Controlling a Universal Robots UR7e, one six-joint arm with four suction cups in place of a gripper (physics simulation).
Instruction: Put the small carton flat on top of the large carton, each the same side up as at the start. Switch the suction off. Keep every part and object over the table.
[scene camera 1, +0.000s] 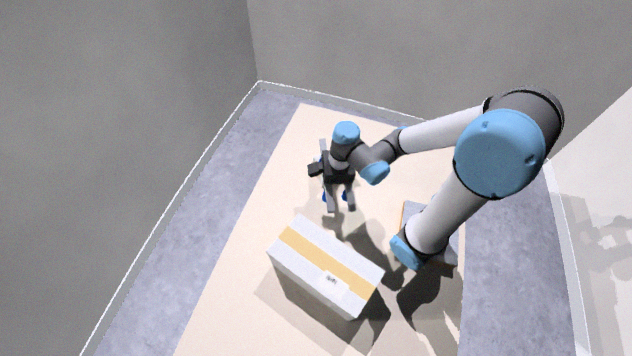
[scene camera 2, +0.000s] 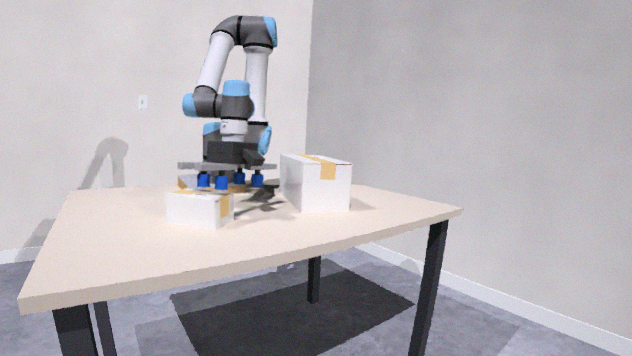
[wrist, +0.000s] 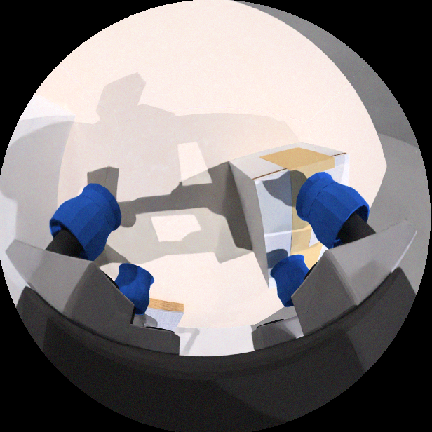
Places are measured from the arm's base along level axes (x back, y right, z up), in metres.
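Pixels of known places: hand, tool point: (scene camera 2: 231, 186).
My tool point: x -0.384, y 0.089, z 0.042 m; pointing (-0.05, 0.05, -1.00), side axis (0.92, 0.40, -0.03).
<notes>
Ahead of a thing's pixels: the offset from my tool point to its top centre. Level surfaces: height alone.
The small carton @(dx -0.025, dy +0.097, dz -0.009 m) (scene camera 2: 192, 210) (wrist: 242, 185), white with tan tape, rests flat on the table. Scene camera 1 shows hardly any of it behind the gripper. The large carton @(dx +0.061, dy -0.319, dz +0.069 m) (scene camera 1: 305, 257) (scene camera 2: 322, 190) (wrist: 32, 150), white with tan tape and a label, stands upright on the table, apart from the small one. My gripper (scene camera 1: 336, 176) (scene camera 2: 230, 181) (wrist: 210, 247) is open, suction off, with no carton hanging from its blue cups. It is low and off-centre: in the wrist view two cups overlap the small carton's top and two are over the table. A slight gap seems to separate cups and carton.
The arm's base plate, grey with a wooden edge (scene camera 1: 410, 210) (wrist: 167, 305), lies on the table @(dz -0.084 m) (scene camera 1: 225, 300) (scene camera 2: 125, 255) by the arm's foot. The elbow and upper arm (scene camera 1: 440, 220) reach above the table's base side. The table's front edge (scene camera 2: 250, 260) lies beyond both cartons.
</notes>
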